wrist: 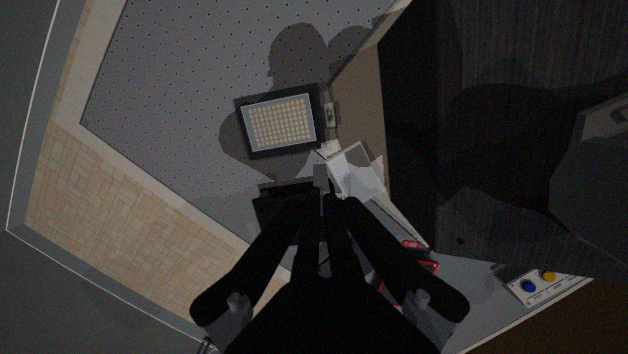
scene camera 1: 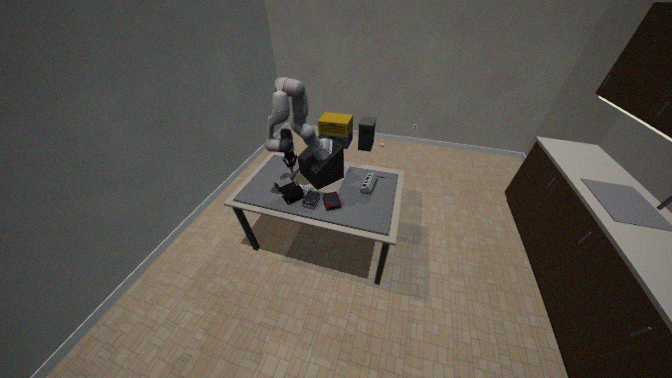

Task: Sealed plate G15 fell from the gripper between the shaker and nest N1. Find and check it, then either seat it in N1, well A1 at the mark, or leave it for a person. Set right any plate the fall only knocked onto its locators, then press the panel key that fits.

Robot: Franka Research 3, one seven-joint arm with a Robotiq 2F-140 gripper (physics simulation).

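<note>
My gripper (scene camera 1: 292, 170) (wrist: 319, 174) is shut and empty above the table, over the gap between a dark nest and a black unit. The dark nest (wrist: 275, 95), at the upper middle of the wrist view, holds a plate (wrist: 278, 122) with a grid of pale yellow wells. A pale, clear-looking plate (wrist: 355, 172) lies turned at an angle beside the nest's corner, near the robot's pedestal; its label is unreadable. The black unit (scene camera 1: 292, 193) (wrist: 272, 209) is partly behind my fingers. A red-edged nest (scene camera 1: 331, 200) is largely hidden by a finger in the wrist view.
The button panel (scene camera 1: 368, 183) (wrist: 542, 286) stands towards the table's right side, with blue and yellow keys showing. Another dark tray (scene camera 1: 311, 199) sits between the black unit and red-edged nest. The dark pedestal (scene camera 1: 325, 169) (wrist: 485, 165) rises close beside the pale plate.
</note>
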